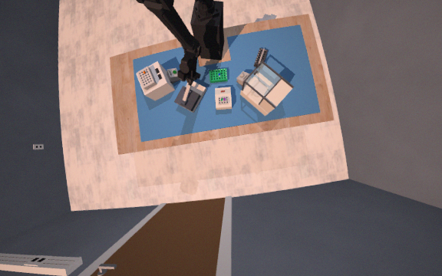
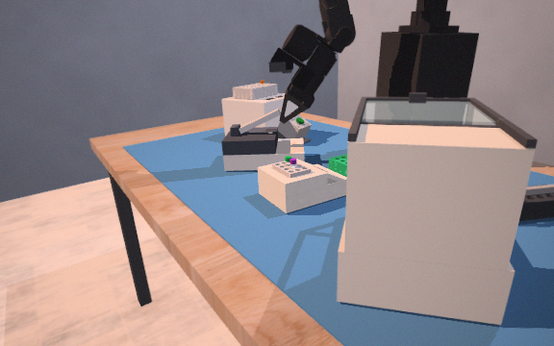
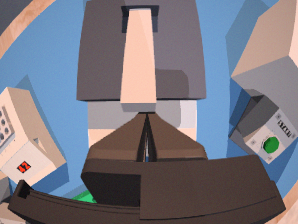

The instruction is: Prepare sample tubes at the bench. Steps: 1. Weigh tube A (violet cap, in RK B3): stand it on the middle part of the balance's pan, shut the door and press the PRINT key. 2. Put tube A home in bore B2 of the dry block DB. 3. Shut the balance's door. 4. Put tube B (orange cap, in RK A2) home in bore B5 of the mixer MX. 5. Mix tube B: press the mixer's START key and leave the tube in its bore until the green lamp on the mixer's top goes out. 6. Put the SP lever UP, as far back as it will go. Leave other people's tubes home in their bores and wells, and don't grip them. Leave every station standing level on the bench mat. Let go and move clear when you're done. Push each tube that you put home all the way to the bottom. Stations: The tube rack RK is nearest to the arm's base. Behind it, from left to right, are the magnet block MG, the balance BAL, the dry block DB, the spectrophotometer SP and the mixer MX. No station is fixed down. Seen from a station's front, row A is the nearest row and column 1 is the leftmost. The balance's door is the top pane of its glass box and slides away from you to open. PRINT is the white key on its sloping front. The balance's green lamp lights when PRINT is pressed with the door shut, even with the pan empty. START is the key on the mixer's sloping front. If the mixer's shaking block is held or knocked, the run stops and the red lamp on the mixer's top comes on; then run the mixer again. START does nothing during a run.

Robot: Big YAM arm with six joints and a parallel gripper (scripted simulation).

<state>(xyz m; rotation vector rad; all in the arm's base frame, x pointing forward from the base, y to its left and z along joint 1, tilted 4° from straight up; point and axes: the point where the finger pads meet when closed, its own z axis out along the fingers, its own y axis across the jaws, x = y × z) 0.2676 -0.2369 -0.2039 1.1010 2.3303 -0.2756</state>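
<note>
Now: hand 40 mm short of the spectrophotometer lever and 40 mm to the left of it. Also, from my hand: rack: 40 mm behind, 210 mm to the left, 100 mm below; then blue-capped tube: 30 mm behind, 210 mm to the left, 80 mm below; then mixer's start key: 160 mm behind, 80 mm to the right, 40 mm below.
</note>
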